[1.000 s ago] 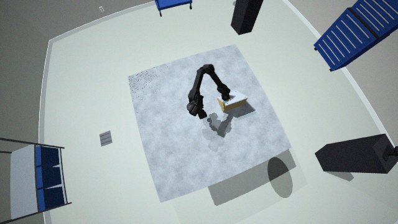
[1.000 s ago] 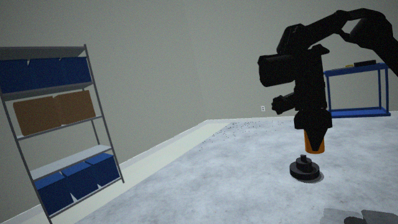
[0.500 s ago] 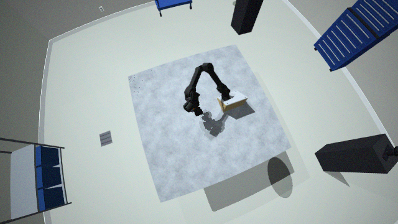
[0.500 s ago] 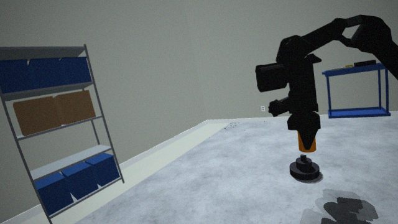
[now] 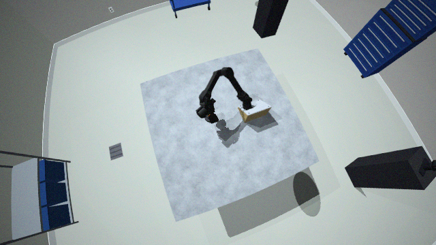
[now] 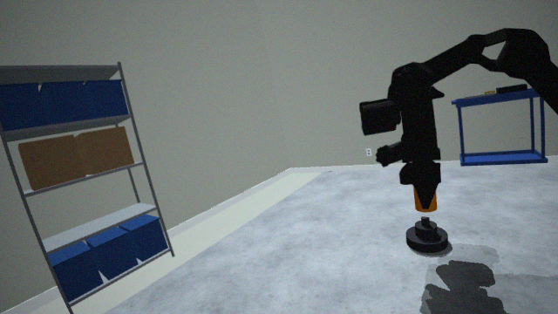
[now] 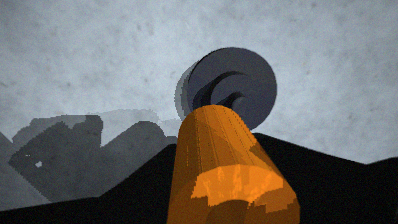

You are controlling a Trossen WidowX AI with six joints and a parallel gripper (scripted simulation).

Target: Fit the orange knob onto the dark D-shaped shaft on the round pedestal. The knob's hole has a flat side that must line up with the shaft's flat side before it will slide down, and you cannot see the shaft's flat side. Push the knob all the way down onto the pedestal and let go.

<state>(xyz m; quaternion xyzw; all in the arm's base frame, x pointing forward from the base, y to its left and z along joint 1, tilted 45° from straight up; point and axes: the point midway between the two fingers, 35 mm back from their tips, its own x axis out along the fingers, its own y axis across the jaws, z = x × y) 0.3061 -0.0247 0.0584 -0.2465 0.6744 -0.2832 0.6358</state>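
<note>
Right now the pedestal is 1 cm ahead of my gripper tip, 2 cm to the right of it and 7 cm below it. From my gripper tip the other things lie so: orange knob: 2 cm above.
</note>
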